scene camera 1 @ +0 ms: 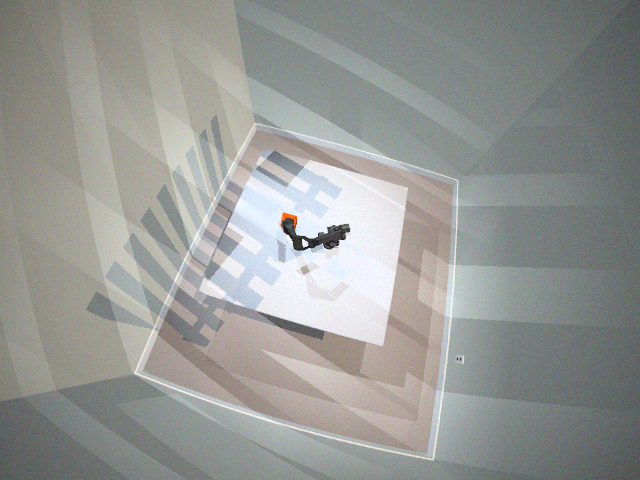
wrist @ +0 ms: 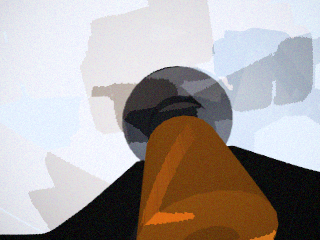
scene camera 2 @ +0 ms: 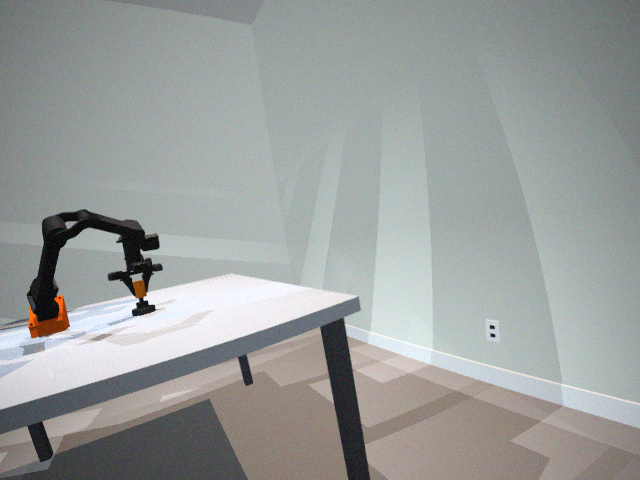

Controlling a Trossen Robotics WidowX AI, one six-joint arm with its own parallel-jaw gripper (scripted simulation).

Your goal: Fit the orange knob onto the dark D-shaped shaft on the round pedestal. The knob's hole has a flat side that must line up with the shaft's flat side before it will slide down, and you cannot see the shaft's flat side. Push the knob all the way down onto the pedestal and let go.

Scene:
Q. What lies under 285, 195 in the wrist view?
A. The gripper.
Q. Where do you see an orange knob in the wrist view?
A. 191, 177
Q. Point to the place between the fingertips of the gripper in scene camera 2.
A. At 140, 294

